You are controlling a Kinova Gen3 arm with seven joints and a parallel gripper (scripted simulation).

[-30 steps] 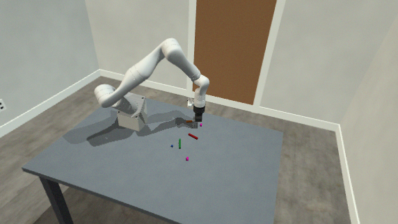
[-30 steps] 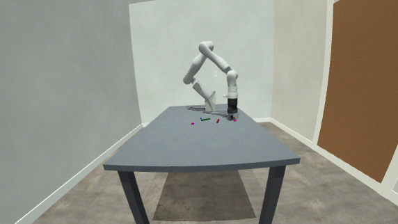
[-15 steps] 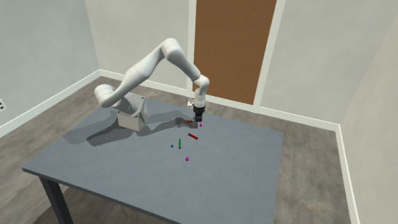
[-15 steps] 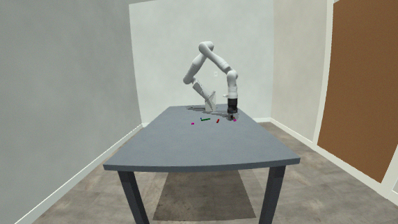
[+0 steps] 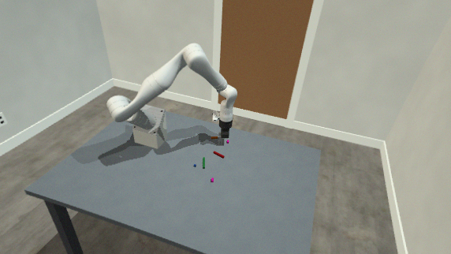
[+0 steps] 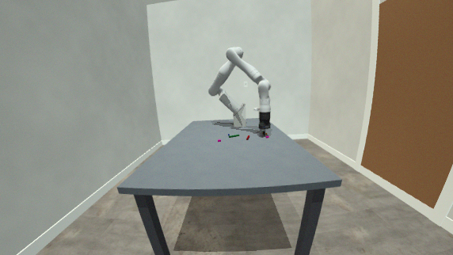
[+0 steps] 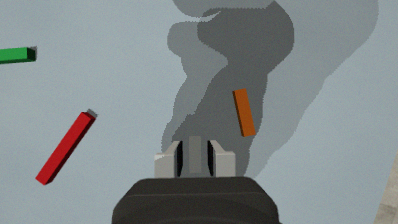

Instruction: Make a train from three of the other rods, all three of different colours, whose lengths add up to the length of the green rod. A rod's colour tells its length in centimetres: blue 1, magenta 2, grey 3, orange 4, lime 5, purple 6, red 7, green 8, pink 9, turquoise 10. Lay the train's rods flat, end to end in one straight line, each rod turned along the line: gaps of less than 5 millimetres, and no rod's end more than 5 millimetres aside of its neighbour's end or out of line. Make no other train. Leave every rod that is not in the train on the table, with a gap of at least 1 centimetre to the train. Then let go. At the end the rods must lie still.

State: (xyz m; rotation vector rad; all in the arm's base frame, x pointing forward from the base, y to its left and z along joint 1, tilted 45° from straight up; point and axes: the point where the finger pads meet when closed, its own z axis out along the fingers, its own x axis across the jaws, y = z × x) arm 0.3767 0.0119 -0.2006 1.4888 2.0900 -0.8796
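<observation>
My hand is 10 mm above the grey rod. From my hand the other things lie so: orange rod 50 mm behind, 30 mm to the left, 10 mm below; red rod 30 mm ahead, 110 mm to the right, 10 mm below; green rod 20 mm behind, 200 mm to the right, 10 mm below.
</observation>
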